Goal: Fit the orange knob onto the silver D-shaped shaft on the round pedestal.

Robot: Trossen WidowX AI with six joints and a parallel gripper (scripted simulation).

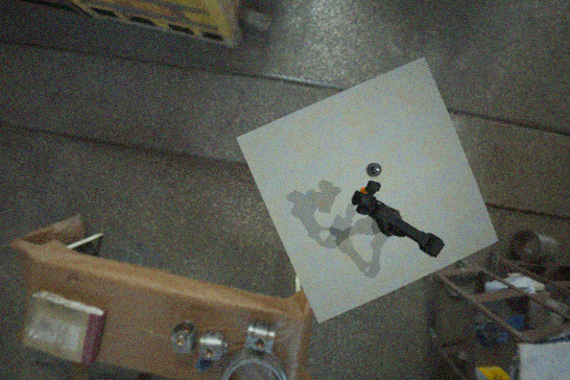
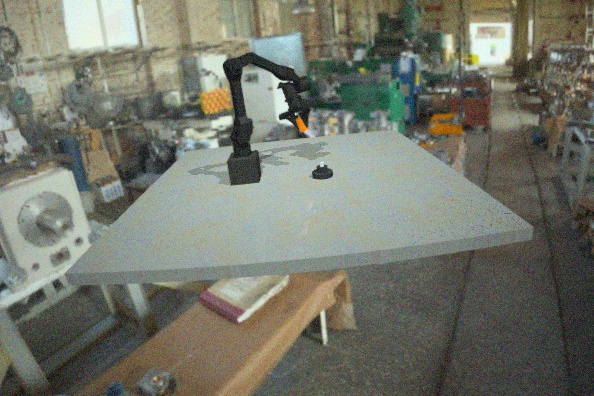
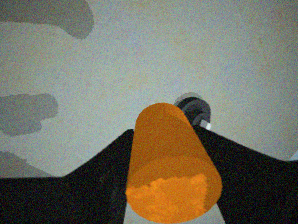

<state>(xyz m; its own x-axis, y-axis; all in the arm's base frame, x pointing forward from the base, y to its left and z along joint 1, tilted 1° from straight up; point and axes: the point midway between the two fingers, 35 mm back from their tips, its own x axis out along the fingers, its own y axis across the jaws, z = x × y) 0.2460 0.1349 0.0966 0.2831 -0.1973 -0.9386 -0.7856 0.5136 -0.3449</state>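
Now: gripper tip 30 mm below the orange knob, 10 mm to the right of it and 10 mm past it. From my gripper tip the other things lie so: round pedestal: 150 mm to the right, 140 mm below, 70 mm ahead.
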